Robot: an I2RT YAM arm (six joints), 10 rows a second.
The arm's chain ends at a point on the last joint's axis. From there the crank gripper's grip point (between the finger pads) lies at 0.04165 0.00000 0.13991 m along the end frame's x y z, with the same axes.
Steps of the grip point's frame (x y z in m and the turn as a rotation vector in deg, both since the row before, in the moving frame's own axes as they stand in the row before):
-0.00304 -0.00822 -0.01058 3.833 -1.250 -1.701
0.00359 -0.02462 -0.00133 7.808 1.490 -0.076
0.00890 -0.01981 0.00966 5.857 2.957 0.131
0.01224 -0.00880 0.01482 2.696 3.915 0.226
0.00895 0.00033 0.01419 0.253 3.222 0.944
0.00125 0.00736 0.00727 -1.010 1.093 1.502
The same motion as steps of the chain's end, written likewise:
0.00018 0.00235 -0.01110 3.833 -1.250 -1.701
-0.00001 -0.00563 0.00110 7.808 1.490 -0.076
0.00173 -0.00575 0.01272 5.857 2.957 0.131
0.00278 -0.00247 0.01814 2.696 3.915 0.226
0.00115 0.00019 0.01675 0.253 3.222 0.944
-0.00136 0.00377 0.00812 -1.010 1.093 1.502

